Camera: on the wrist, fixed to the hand. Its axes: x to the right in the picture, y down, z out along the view.
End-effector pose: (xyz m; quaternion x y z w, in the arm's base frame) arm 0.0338 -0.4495 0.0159 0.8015 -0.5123 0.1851 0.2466
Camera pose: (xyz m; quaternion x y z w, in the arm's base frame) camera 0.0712 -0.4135 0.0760 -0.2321 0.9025 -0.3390 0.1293
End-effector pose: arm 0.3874 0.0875 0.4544 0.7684 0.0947 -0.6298 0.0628
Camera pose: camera 0.4489 0.1373 0.4472 0.5621 -0.5920 -0.4451 0.3680
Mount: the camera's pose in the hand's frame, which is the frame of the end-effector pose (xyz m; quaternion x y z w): 0.0220 -0.0345 -0.0681 0.1675 -0.0600 0.7120 0.6793
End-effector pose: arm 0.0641 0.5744 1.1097 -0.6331 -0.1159 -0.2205 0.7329
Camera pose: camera 0.0597 0.5004 1.1382 -0.4030 0.2911 0.4294 0.7539
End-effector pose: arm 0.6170 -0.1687 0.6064 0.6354 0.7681 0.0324 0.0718
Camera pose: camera 0.5692 -0.1509 0.6673 -0.9925 -0.0705 0.0937 0.0346
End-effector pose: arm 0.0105 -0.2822 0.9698 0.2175 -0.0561 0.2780 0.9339
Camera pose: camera 0.0466 -0.2674 0.9006 0.2809 -0.2024 0.8501 0.3967
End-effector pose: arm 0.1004 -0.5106 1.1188 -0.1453 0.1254 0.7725 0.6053
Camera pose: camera 0.1339 -0.5079 1.0468 -0.1383 -0.2817 -0.9434 0.1070
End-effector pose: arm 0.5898 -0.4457 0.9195 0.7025 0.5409 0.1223 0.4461
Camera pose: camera 0.5313 -0.3923 0.9254 0.9443 -0.1390 0.2679 0.1307
